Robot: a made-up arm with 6 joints. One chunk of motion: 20 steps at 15 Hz.
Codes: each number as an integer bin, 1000 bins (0 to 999) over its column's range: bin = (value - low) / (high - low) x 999, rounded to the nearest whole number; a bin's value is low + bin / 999 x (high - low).
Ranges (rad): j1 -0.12..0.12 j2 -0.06..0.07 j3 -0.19..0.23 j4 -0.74..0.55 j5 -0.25..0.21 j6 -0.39..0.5
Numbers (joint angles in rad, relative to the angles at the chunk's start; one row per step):
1: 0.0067 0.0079 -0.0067 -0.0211 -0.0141 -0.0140
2: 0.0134 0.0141 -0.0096 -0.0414 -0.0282 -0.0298
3: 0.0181 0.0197 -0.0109 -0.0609 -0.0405 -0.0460
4: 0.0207 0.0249 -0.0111 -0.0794 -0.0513 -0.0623
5: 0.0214 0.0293 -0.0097 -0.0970 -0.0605 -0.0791
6: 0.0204 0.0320 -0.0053 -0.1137 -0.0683 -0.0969
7: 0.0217 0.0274 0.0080 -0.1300 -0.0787 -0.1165
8: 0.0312 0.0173 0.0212 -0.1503 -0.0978 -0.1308
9: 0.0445 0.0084 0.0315 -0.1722 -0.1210 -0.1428
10: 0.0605 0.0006 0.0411 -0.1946 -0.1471 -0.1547
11: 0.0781 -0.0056 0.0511 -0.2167 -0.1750 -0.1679
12: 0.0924 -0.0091 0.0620 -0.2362 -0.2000 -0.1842
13: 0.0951 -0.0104 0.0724 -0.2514 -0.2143 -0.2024
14: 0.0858 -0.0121 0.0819 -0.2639 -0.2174 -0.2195
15: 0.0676 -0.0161 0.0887 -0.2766 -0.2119 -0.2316
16: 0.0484 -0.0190 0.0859 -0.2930 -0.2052 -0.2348
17: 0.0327 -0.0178 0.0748 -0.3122 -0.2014 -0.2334
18: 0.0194 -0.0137 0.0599 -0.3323 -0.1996 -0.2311
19: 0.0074 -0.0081 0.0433 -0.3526 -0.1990 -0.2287
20: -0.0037 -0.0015 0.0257 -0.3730 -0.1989 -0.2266
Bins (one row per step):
1: 527 522 436 557 512 422
2: 555 569 429 541 482 404
3: 575 612 426 526 455 386
4: 586 652 426 512 432 368
5: 589 686 429 498 412 349
6: 584 707 439 485 395 329
7: 590 672 471 472 372 307
8: 629 594 502 457 331 291
9: 685 526 527 440 280 277
10: 751 466 550 422 223 264
11: 825 418 573 405 163 249
12: 884 391 599 390 109 231
13: 895 381 624 378 78 211
14: 857 368 647 369 71 191
15: 781 337 663 359 83 178
16: 701 315 656 346 97 174
17: 636 324 630 331 106 176
18: 580 356 594 316 109 178
19: 530 399 555 300 111 181
20: 484 450 513 284 111 183

